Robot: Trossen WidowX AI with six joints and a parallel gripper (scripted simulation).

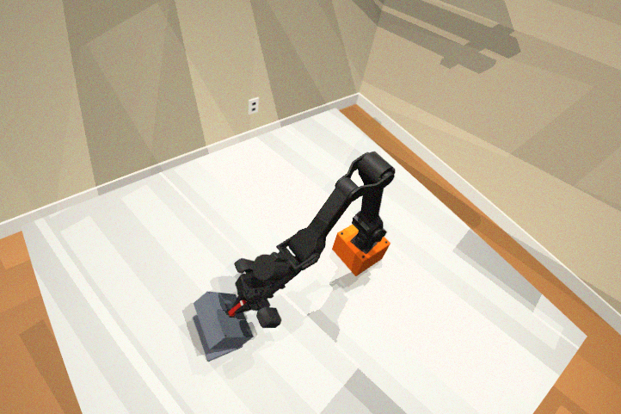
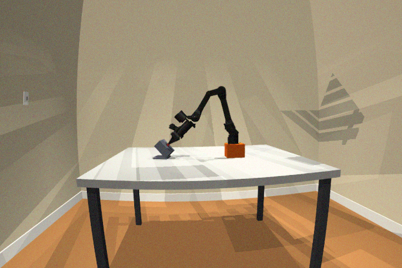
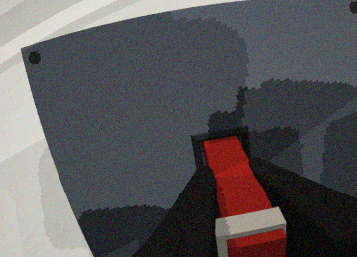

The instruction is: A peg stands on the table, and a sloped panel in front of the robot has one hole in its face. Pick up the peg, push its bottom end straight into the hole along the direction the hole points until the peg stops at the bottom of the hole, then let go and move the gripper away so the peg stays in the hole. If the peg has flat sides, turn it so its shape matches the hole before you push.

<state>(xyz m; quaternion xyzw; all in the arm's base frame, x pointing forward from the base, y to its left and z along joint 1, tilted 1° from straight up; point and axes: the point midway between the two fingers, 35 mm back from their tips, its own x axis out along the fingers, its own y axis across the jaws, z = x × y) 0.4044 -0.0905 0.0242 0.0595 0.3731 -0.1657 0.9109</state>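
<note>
The red flat-sided peg is 10 mm behind my gripper tip and 10 mm above it. Also, from my gripper tip: grey sloped panel: 30 mm below, 30 mm ahead, 10 mm to the right.
</note>
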